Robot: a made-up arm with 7 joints. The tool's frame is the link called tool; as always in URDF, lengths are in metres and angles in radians.
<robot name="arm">
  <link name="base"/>
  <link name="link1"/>
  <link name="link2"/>
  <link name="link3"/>
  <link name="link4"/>
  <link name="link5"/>
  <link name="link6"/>
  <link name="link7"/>
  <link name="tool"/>
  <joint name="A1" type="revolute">
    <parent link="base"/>
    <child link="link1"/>
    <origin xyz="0 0 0.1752" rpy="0 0 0"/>
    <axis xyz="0 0 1"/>
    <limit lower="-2.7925" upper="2.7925" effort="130" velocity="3.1"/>
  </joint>
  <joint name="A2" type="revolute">
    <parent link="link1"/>
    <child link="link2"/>
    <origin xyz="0 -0.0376 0.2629" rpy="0 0 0"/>
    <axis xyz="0 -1 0"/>
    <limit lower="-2.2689" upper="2.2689" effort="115" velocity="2.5"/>
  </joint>
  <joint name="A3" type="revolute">
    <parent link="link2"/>
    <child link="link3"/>
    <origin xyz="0 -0.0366 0.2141" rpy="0 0 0"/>
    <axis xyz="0 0 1"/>
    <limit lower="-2.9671" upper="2.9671" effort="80" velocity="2.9"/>
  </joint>
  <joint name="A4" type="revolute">
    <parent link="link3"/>
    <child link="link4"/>
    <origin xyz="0.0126 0.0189 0.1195" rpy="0 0 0"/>
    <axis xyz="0 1 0"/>
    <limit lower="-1.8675" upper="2.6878" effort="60" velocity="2.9"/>
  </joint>
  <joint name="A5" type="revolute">
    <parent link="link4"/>
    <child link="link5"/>
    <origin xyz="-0.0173 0.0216 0.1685" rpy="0 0 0"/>
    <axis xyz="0 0 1"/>
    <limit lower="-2.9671" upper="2.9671" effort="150" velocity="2.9"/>
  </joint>
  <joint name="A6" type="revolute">
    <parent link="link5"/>
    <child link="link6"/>
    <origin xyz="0 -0.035 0.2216" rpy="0 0 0"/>
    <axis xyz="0 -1 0"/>
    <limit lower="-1.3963" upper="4.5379" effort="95" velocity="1.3"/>
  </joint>
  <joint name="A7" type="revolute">
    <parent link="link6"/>
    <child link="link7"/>
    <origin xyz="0.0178 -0.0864 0.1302" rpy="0 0 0"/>
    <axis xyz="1 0 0"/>
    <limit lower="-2.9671" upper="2.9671" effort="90" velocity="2.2"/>
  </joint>
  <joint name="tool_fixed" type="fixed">
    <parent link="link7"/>
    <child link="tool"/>
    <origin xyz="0 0 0" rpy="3.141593 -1.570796 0"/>
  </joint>
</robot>
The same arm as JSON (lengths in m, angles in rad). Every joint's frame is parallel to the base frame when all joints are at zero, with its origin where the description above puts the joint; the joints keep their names.
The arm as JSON. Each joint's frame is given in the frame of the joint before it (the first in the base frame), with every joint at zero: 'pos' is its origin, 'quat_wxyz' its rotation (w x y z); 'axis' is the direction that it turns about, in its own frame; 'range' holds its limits. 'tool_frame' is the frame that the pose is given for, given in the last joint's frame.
{"length_unit": "m", "angle_unit": "rad", "joints": [{"joint": "A1", "pos": [0.0, 0.0, 0.1752], "quat_wxyz": [1.0, 0.0, 0.0, 0.0], "axis": [0.0, 0.0, 1.0], "range": [-2.7925, 2.7925]}, {"joint": "A2", "pos": [0.0, -0.0376, 0.2629], "quat_wxyz": [1.0, 0.0, 0.0, 0.0], "axis": [0.0, -1.0, 0.0], "range": [-2.2689, 2.2689]}, {"joint": "A3", "pos": [0.0, -0.0366, 0.2141], "quat_wxyz": [1.0, 0.0, 0.0, 0.0], "axis": [0.0, 0.0, 1.0], "range": [-2.9671, 2.9671]}, {"joint": "A4", "pos": [0.0126, 0.0189, 0.1195], "quat_wxyz": [1.0, 0.0, 0.0, 0.0], "axis": [0.0, 1.0, 0.0], "range": [-1.8675, 2.6878]}, {"joint": "A5", "pos": [-0.0173, 0.0216, 0.1685], "quat_wxyz": [1.0, 0.0, 0.0, 0.0], "axis": [0.0, 0.0, 1.0], "range": [-2.9671, 2.9671]}, {"joint": "A6", "pos": [0.0, -0.035, 0.2216], "quat_wxyz": [1.0, 0.0, 0.0, 0.0], "axis": [0.0, -1.0, 0.0], "range": [-1.3963, 4.5379]}, {"joint": "A7", "pos": [0.0178, -0.0864, 0.1302], "quat_wxyz": [1.0, 0.0, 0.0, 0.0], "axis": [1.0, 0.0, 0.0], "range": [-2.9671, 2.9671]}], "tool_frame": {"pos": [0.0, 0.0, 0.0], "quat_wxyz": [0.0, 0.707107, 0.0, 0.707107]}}
